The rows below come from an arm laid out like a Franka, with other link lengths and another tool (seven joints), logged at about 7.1 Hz.
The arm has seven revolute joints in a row. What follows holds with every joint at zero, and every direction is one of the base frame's. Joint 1 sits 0.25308 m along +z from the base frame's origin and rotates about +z. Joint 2 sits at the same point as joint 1 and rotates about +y. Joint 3 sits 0.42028 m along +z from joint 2 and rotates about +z. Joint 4 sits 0.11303 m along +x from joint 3 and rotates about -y. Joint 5 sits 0.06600 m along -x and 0.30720 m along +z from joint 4 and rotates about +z. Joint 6 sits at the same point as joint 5 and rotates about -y. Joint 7 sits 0.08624 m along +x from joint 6 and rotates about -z. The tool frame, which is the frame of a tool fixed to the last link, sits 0.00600 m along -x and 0.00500 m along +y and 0.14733 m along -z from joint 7; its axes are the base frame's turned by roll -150.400, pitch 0.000 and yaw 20.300 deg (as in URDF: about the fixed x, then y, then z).
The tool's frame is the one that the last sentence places.
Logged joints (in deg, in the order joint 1, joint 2, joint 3, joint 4, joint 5, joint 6, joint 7), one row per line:
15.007 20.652 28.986 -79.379 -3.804 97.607 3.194
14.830 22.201 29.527 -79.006 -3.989 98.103 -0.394
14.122 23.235 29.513 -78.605 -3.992 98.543 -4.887
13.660 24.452 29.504 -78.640 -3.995 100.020 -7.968
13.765 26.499 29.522 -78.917 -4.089 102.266 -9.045
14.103 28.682 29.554 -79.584 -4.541 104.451 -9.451
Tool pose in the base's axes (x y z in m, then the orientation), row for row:
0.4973 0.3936 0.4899 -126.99 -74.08 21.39
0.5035 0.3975 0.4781 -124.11 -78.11 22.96
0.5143 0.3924 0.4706 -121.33 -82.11 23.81
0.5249 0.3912 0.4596 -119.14 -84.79 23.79
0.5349 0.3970 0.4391 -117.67 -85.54 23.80
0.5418 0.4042 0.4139 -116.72 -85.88 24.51
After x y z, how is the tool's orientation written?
As a rotation vector, in degrees.
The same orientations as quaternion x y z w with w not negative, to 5 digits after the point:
-0.82281 -0.47999 0.13859 0.27089
-0.80462 -0.50640 0.14885 0.27202
-0.78661 -0.53234 0.15437 0.27207
-0.77331 -0.55035 0.15441 0.27434
-0.76618 -0.55698 0.15497 0.28058
-0.76142 -0.56023 0.15989 0.28428

